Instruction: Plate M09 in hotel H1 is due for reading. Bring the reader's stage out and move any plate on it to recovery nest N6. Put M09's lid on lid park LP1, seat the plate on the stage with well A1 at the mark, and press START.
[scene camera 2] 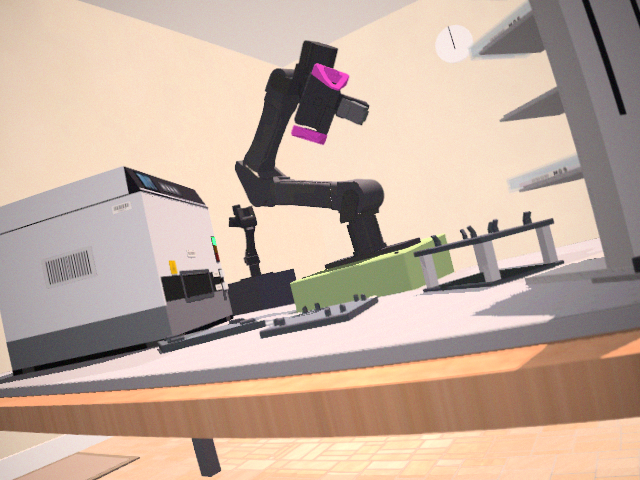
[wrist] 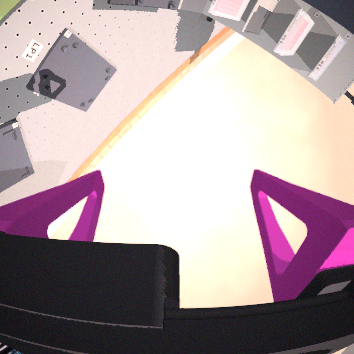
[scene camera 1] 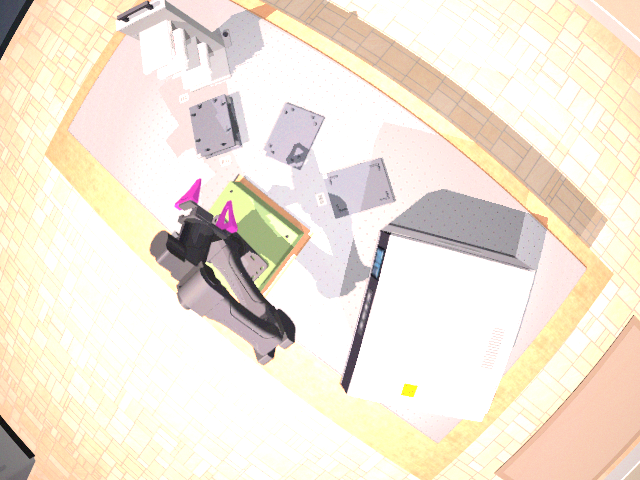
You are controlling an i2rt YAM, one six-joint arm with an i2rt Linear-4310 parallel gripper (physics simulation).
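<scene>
My gripper is open and empty, raised high above the bench, with magenta fingers wide apart. The white reader has a dark opening in its front; no stage shows outside it. The hotel holds plates on its shelves. Plate M09 lies on a lower shelf, its label readable in scene camera 2. Lid park LP1 and nest N6 are flat grey bases with nothing on them. START is too small to identify.
A raised grey stand is between the hotel and the green arm base. LP1 lies between the stand and N6. N6 lies near the reader's front corner. A yellow square marks the reader's top.
</scene>
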